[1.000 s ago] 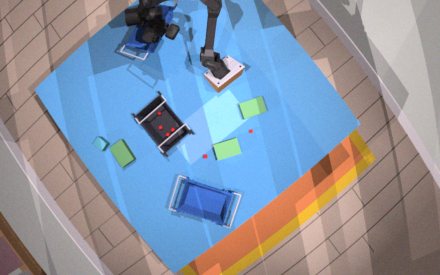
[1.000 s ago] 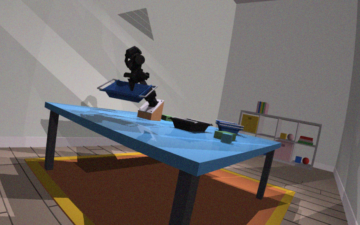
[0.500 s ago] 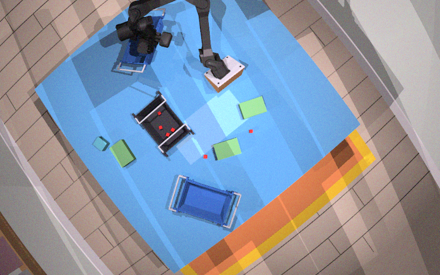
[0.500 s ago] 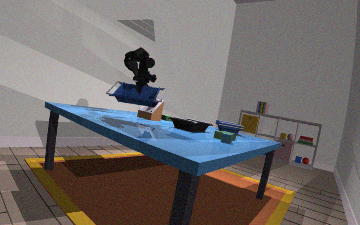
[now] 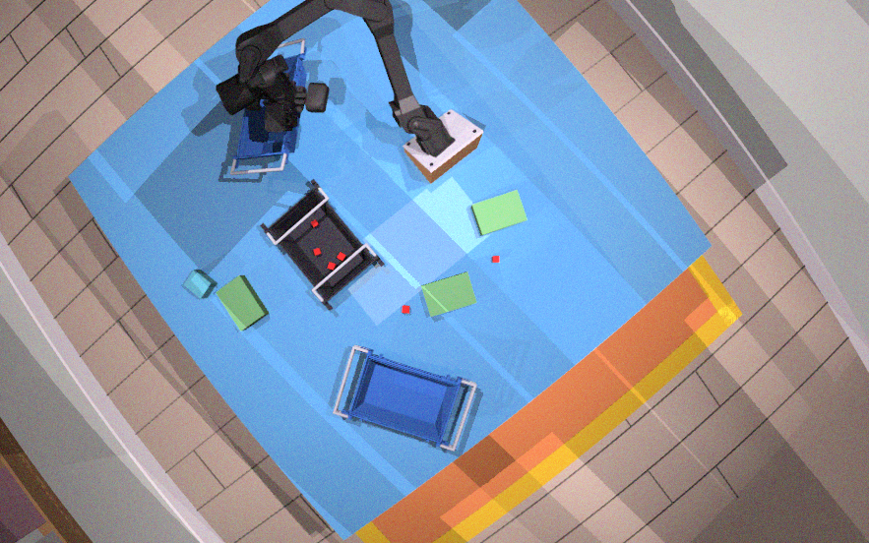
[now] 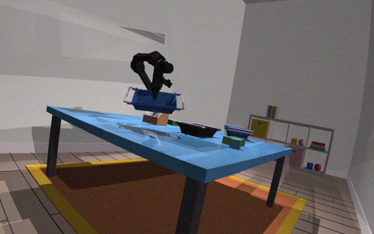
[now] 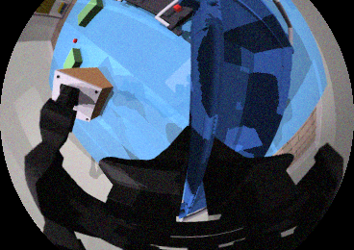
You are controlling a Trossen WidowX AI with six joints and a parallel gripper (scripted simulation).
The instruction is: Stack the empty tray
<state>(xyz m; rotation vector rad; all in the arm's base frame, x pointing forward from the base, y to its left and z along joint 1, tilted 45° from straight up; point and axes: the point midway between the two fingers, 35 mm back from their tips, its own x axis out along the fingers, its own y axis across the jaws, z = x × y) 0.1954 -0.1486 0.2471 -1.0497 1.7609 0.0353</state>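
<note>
My gripper tip is now 5 cm short of the blue plastic tray and 5 cm to the left of it. The rest, counted from my gripper tip: teal cube (49 cm ahead, 10 cm to the left, 14 cm below).
</note>
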